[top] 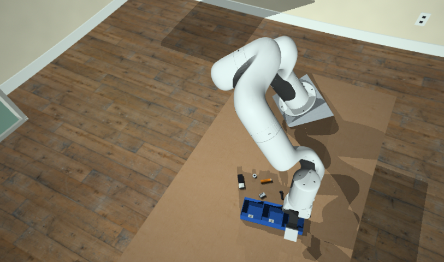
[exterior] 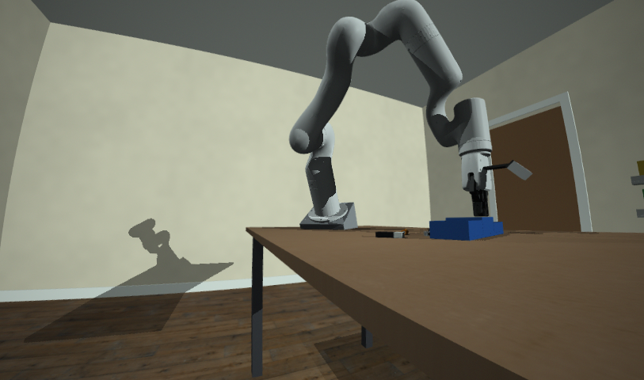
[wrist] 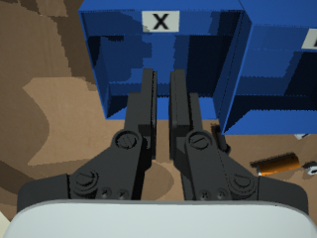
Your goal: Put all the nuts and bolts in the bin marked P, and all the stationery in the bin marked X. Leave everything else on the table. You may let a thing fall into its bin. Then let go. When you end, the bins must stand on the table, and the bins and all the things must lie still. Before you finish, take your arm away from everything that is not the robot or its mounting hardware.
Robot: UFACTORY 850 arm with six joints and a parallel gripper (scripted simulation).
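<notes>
Now: hand 22 cm to the left of the nut, 13 cm past it and 6 cm above it. Round my hand: black bolt 10 cm behind, 8 cm to the right, 6 cm below; then blue bin 8 cm to the right, 5 cm below, 1 cm ahead; then orange cylinder 16 cm to the right, 13 cm behind, 6 cm below.
</notes>
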